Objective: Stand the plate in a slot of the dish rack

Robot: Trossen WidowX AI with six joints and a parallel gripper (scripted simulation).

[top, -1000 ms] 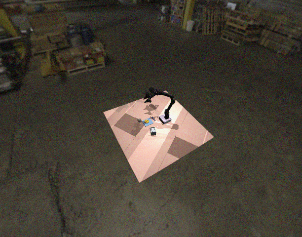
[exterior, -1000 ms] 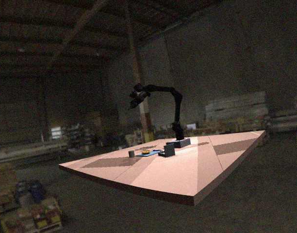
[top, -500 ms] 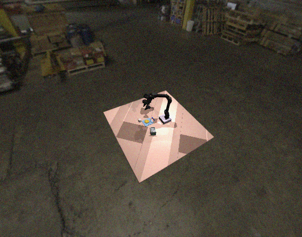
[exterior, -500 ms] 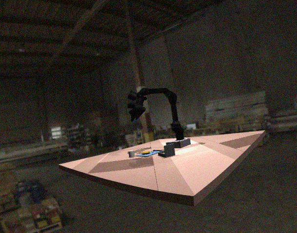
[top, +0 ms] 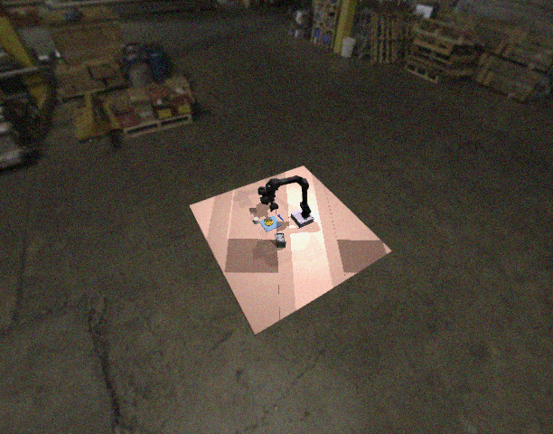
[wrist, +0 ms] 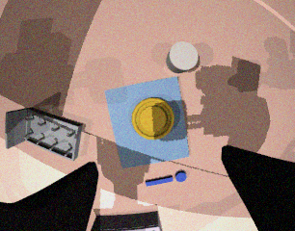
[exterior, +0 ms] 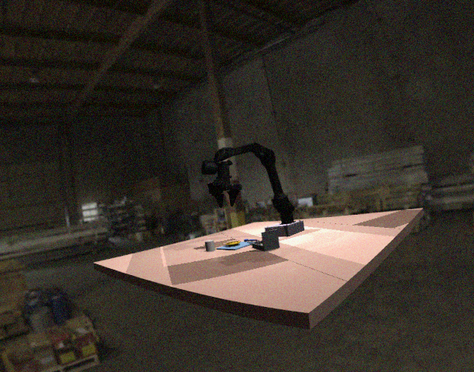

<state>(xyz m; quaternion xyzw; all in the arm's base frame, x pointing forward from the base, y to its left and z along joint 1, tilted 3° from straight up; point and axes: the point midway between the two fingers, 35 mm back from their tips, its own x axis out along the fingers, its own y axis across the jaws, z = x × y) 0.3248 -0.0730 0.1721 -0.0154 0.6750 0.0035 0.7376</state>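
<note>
Now: gripper tip 18 cm above the yellow plate. Round my gripper tip: grey cup: 9 cm ahead, 5 cm to the right, 17 cm below; blue spoon: 13 cm behind, 2 cm to the right, 19 cm below; blue mat: 2 cm behind, 1 cm to the left, 19 cm below.
</note>
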